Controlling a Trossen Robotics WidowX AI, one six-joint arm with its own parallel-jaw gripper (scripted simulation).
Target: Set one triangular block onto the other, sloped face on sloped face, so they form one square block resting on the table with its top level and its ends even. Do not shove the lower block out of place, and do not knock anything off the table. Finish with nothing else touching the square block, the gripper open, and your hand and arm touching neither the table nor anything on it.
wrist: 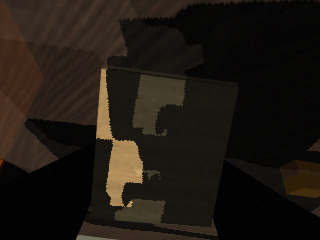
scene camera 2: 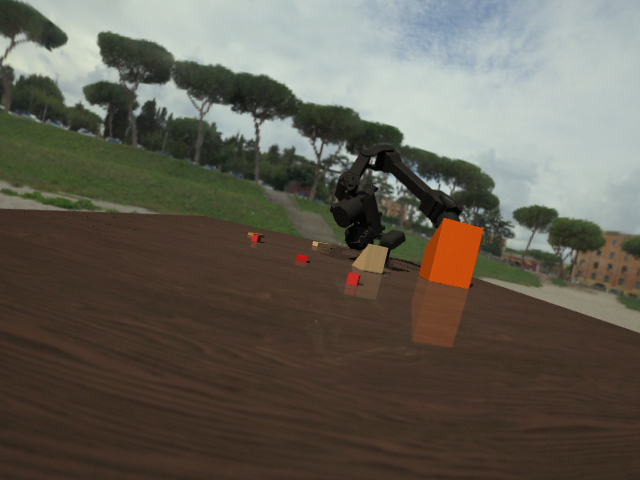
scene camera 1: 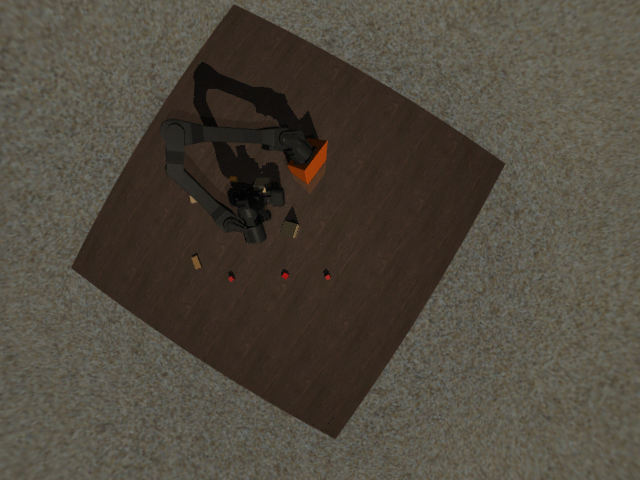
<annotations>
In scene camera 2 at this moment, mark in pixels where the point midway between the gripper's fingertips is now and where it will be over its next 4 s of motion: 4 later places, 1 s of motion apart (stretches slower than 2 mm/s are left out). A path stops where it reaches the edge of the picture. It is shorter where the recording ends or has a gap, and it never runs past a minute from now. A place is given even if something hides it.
My gripper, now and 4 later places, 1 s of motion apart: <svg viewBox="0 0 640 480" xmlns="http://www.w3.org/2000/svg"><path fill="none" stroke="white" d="M378 261L385 229L388 229L386 228L371 208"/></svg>
</annotations>
